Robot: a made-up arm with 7 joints. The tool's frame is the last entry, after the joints.
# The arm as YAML. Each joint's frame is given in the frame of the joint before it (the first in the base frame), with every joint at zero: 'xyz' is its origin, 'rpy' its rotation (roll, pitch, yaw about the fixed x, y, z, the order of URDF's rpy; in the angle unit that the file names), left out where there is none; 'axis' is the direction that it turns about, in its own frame. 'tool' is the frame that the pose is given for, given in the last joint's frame.
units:
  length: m
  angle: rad
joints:
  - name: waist
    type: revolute
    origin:
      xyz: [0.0, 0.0, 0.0]
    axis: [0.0, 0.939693, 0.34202]
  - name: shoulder
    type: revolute
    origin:
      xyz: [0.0, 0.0, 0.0]
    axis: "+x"
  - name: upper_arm
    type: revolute
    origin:
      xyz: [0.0, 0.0, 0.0]
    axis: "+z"
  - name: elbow
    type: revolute
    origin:
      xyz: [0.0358, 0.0, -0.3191]
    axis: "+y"
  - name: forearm
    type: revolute
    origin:
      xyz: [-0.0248, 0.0, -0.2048]
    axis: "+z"
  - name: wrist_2
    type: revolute
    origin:
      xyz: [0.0, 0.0, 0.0]
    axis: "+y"
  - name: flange
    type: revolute
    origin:
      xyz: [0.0, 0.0, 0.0]
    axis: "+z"
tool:
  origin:
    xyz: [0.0, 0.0, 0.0]
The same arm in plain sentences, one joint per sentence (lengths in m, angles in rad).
The arm has seven revolute joints in a row. What follows holds with every joint at zero, and every direction is one of the base frame's. The first joint sits at the same point as the base frame's origin and rotates about the direction (0, 0.9397, 0.342). The second joint sits at the same point as the first joint and rotates about +x. The third joint sits at the same point as the second joint and rotates about +z. The fourth joint sits 0.0358 m along +x and 0.3191 m along -z from the third joint and rotates about +y. The fifth joint sits 0.0248 m along -x and 0.2048 m along -z from the fourth joint and rotates about +z. The sixth joint sits at the same point as the fifth joint and rotates about +y. The seventh joint sits at the same point as the sixth joint and rotates about +z. The tool frame, which is the frame that the pose is given for, sits at the same point as the seventh joint; its axes are parallel to the base frame's.
